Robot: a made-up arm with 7 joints.
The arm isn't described. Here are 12 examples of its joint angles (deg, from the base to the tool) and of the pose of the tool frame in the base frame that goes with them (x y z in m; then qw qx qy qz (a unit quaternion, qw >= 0)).
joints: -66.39 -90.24 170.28 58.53 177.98 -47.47 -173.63
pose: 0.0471 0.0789 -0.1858 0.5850 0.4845 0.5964 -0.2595
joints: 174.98 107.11 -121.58 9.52 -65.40 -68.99 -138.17
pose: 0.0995 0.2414 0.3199 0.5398 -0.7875 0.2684 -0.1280
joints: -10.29 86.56 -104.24 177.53 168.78 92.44 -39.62
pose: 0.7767 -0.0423 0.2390 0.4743 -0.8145 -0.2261 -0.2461
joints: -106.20 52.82 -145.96 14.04 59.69 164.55 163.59
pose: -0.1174 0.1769 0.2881 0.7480 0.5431 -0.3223 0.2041
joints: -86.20 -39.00 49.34 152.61 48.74 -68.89 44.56
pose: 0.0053 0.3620 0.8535 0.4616 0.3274 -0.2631 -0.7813
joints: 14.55 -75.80 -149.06 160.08 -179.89 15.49 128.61
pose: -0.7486 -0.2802 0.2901 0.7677 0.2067 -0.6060 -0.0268
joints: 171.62 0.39 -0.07 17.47 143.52 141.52 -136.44
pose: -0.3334 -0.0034 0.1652 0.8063 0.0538 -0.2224 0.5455
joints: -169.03 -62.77 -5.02 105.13 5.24 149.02 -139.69
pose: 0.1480 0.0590 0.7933 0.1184 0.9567 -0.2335 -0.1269
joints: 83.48 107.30 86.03 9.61 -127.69 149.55 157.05
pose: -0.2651 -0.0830 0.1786 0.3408 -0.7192 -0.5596 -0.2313
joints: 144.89 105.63 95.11 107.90 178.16 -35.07 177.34
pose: -0.6216 -0.1455 0.1545 0.0667 -0.1634 -0.6336 0.7533
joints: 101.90 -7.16 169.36 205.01 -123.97 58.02 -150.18
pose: -0.0131 0.1903 0.9601 0.0472 0.4067 -0.3845 -0.8274
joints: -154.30 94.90 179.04 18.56 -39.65 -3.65 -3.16
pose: 0.0944 0.0818 0.5854 0.1103 0.4304 0.3055 0.8422
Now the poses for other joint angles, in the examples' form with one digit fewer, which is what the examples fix.
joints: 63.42 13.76 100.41 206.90 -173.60 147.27 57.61
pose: 0.350 0.042 0.756 0.075 0.827 -0.554 0.053
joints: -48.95 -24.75 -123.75 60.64 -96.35 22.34 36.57
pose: -0.549 -0.080 0.210 0.334 0.362 -0.848 -0.193
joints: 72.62 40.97 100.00 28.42 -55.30 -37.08 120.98
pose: -0.398 -0.021 0.283 0.139 -0.473 -0.529 0.690
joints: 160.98 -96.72 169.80 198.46 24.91 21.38 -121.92
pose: 0.723 -0.217 0.378 0.555 0.505 0.571 0.334
